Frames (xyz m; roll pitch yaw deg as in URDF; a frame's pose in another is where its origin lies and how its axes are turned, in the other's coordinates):
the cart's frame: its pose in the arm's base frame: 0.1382 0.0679 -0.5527 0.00 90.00 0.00
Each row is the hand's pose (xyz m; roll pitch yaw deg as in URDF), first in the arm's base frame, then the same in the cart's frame.
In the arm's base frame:
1: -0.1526 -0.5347 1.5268 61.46 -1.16 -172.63
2: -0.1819 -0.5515 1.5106 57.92 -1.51 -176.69
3: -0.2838 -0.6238 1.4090 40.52 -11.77 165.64
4: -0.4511 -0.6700 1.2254 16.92 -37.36 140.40
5: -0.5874 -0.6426 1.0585 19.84 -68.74 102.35
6: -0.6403 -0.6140 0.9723 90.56 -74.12 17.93
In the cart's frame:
1: -2.0795 -0.6026 -0.2908 142.56 82.54 -98.97
2: -2.0633 -0.6194 -0.3201 123.42 86.36 -114.54
3: -1.9617 -0.6917 -0.4220 -10.93 71.51 130.03
4: -1.7781 -0.7379 -0.5893 -36.82 37.77 140.14
5: -1.6112 -0.7105 -0.7256 -58.63 4.45 159.19
6: -1.5250 -0.6819 -0.7785 -70.85 -15.09 174.99

